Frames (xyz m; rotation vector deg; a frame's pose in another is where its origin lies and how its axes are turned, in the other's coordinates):
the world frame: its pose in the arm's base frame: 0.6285 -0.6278 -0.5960 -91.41 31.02 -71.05
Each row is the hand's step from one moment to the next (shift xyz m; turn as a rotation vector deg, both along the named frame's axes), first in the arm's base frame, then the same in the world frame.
Working: the arm's base frame: its pose in the world frame: -0.4732 -0.9180 -0.2787 91.41 -31.02 71.05

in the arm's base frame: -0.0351 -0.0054 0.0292 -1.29 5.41 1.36
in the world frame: 0.0045 -0.0315 -0.0331 -4.25 -3.64 1.21
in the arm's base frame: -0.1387 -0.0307 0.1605 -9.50 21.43 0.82
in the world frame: 0.0457 -0.1611 -0.1337 -20.53 -11.33 0.71
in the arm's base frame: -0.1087 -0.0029 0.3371 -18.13 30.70 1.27
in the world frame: 0.1144 -0.3230 -0.0897 -31.05 -17.30 -3.06
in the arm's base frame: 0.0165 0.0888 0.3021 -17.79 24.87 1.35
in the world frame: 0.0710 -0.3009 0.0618 -26.17 -14.98 -5.27
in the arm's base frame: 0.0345 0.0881 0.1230 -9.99 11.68 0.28
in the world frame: -0.0028 -0.1371 0.0726 -13.06 -7.08 -3.96
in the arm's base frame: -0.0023 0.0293 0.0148 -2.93 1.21 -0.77
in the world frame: -0.0179 -0.0253 0.0110 -2.42 -0.43 -2.14
